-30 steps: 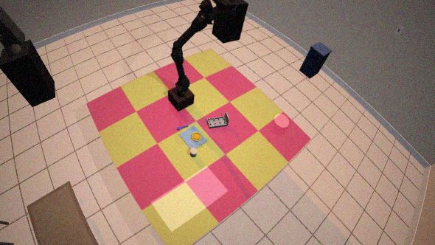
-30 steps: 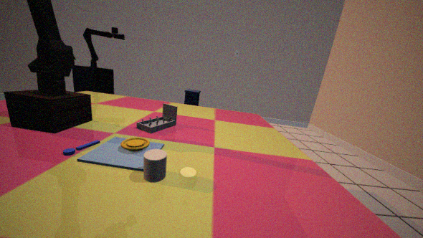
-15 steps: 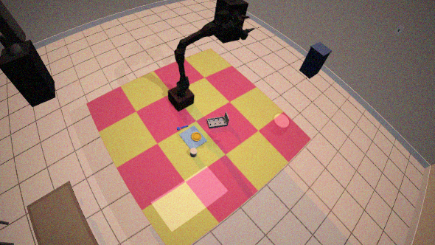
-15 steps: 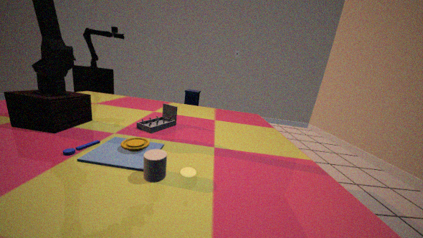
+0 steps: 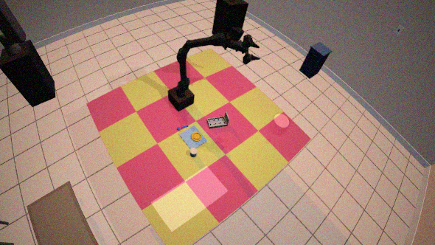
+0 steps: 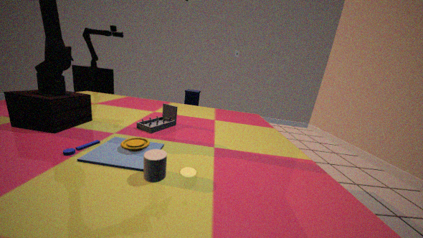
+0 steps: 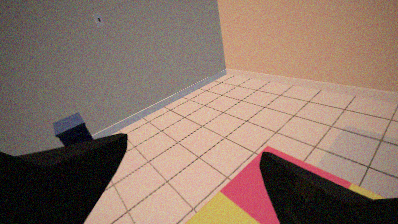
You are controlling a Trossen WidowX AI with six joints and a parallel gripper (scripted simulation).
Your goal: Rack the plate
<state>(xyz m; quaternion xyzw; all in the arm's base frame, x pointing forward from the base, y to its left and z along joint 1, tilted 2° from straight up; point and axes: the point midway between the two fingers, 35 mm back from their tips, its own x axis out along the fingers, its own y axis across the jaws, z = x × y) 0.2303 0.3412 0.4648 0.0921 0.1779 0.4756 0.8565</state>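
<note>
My gripper tip is 53 cm above the yellow plate, 42 cm to the left of it and 6 cm short of it. Also, from my gripper tip: blue mat 54 cm below, 44 cm to the right, 5 cm ahead; then dish rack 52 cm below, 23 cm to the right, 3 cm ahead; then blue utensil 54 cm below, 48 cm to the right, 6 cm behind.
</note>
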